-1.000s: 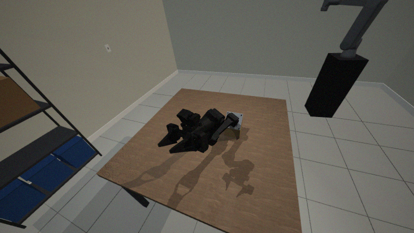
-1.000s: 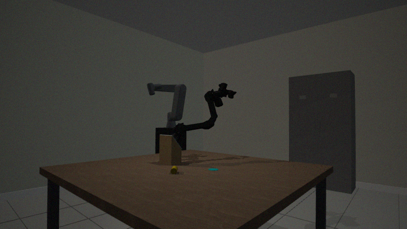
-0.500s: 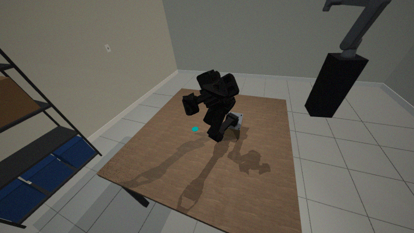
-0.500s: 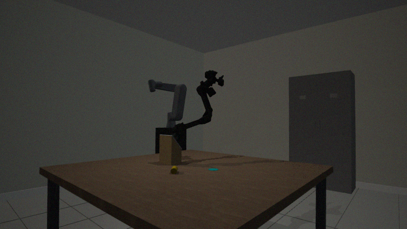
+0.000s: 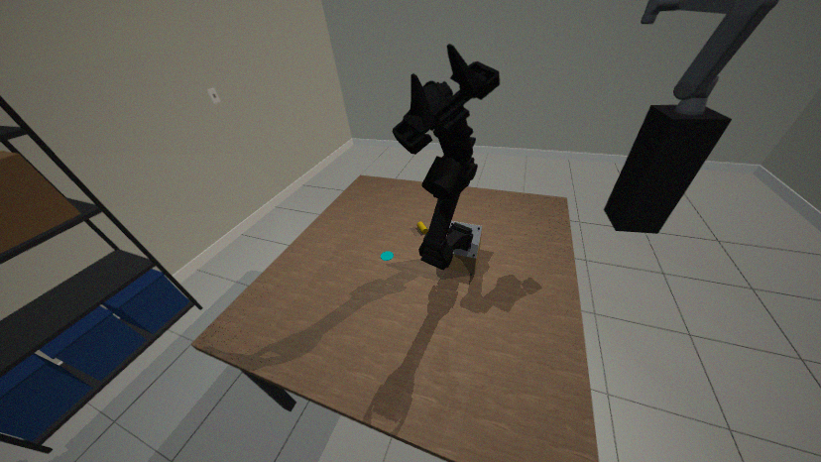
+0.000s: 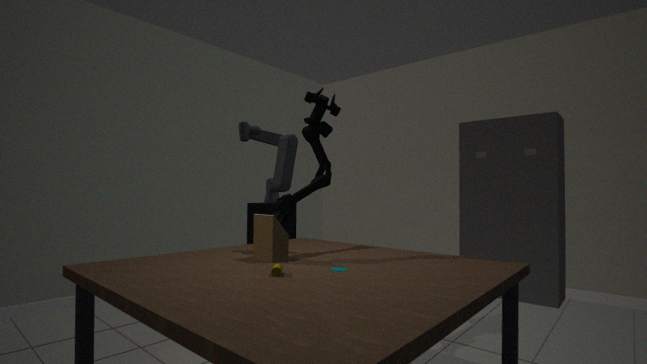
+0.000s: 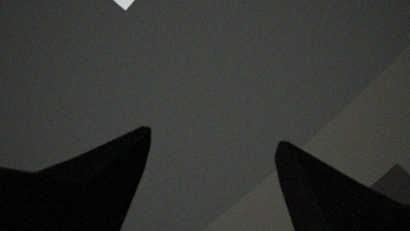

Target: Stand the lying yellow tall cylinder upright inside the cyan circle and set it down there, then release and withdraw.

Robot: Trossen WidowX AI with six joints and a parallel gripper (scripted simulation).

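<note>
The yellow tall cylinder is 16 cm ahead of my gripper tip, 59 cm to the right of it and 79 cm below it. The rest, counted from my gripper tip: cyan circle (29 cm ahead, 38 cm to the right, 81 cm below).
</note>
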